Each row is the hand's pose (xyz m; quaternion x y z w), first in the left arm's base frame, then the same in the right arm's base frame.
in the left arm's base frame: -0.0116 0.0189 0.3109 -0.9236 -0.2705 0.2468 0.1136
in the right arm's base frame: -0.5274 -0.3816 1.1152 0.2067 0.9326 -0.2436 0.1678
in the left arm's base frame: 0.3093 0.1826 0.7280 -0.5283 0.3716 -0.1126 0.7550
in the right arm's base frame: -0.8377 -0.1746 1.5209 -0.5941 -0.2667 0.6125 0.4482
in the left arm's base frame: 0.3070 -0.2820 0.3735 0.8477 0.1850 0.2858 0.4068
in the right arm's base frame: -0.4416 0.0509 1.1550 -0.2493 -0.8442 -0.4724 0.0451
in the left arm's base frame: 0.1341 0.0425 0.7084 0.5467 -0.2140 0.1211 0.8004
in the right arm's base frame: -0.6259 -0.2496 1.5059 0.4432 0.3943 0.7493 0.2942
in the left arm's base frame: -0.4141 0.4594 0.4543 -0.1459 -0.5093 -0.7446 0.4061
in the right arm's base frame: -0.6875 -0.9481 1.2885 0.3522 -0.3756 0.0052 0.8573
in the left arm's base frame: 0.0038 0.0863 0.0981 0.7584 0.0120 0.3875 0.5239
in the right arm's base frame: -0.5921 -0.4156 0.9037 -0.3580 -0.6864 -0.6285 0.0747
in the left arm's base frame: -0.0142 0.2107 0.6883 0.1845 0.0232 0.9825 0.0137
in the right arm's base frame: -0.6897 -0.4653 1.4971 -0.0910 -0.1868 -0.4832 0.8505
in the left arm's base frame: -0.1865 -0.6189 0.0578 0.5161 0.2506 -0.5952 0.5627
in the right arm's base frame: 0.1067 -0.2050 0.8542 0.0093 0.5769 0.1887 0.7946
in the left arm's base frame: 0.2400 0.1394 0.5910 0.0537 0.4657 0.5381 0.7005
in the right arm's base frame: -0.7639 -0.2176 1.3862 0.3791 -0.2959 -0.8653 0.1412
